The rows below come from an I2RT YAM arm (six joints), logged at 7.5 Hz.
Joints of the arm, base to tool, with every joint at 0 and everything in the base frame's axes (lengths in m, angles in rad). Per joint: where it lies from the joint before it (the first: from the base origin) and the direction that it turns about. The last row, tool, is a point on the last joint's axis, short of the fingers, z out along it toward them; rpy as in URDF.
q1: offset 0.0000 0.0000 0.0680 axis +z
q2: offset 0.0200 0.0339 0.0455 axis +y
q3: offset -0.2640 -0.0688 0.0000 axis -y
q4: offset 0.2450 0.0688 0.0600 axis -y
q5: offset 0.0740 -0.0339 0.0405 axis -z
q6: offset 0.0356 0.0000 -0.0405 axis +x
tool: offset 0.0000 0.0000 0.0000 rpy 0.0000 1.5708 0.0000
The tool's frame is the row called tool.
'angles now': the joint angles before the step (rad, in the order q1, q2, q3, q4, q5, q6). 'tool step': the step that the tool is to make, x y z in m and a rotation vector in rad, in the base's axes. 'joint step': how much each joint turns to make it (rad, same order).
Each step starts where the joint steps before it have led.
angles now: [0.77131, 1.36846, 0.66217, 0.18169, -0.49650, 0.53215]
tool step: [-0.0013, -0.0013, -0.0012, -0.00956, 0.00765, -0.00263]
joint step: [0.00027, -0.00518, -0.00429, -0.01296, 0.00327, 0.00018]
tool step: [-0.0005, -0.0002, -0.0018, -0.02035, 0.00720, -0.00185]
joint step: [0.00162, 0.00219, 0.00306, -0.02361, 0.00794, -0.00719]
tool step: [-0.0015, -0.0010, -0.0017, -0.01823, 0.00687, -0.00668]
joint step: [0.00257, -0.00377, -0.00255, -0.01989, 0.01222, -0.00220]
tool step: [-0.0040, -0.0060, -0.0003, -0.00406, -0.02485, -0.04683]
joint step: [0.00055, -0.03517, -0.03289, 0.01664, 0.05086, 0.00932]
